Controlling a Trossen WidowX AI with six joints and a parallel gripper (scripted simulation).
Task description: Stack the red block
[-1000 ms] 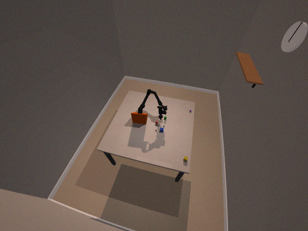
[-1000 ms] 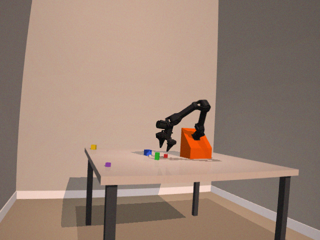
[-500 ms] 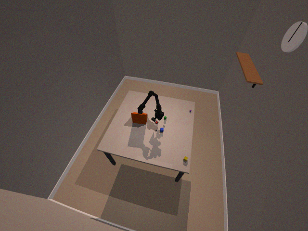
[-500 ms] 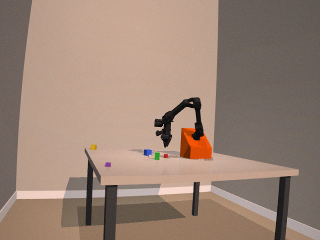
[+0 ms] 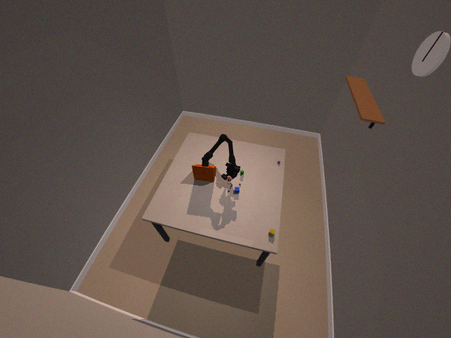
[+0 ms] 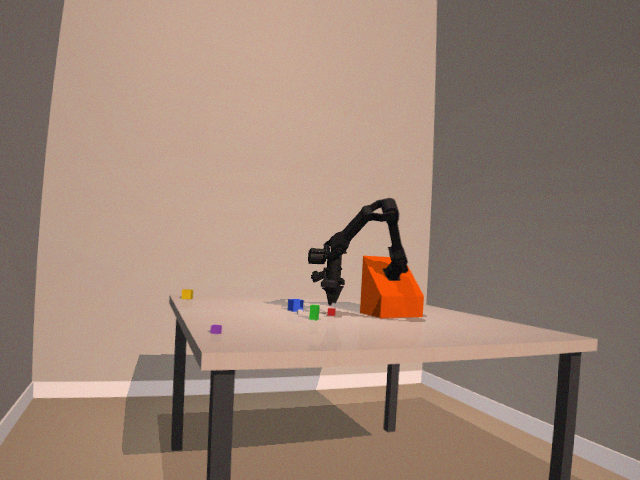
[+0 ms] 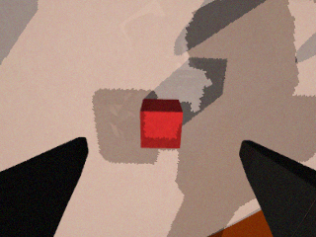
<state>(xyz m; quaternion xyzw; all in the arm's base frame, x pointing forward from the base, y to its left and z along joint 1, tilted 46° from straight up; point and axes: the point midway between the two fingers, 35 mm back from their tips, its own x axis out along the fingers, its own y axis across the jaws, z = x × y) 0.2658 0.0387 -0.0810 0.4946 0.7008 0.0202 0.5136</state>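
My gripper tip is 30 mm above the red block. From my gripper tip the other things lie so: blue block (90 mm ahead, 130 mm to the right, 20 mm below); then purple block (570 mm ahead, 320 mm to the left, 30 mm below); then yellow block (440 mm ahead, 550 mm to the right, 20 mm below).
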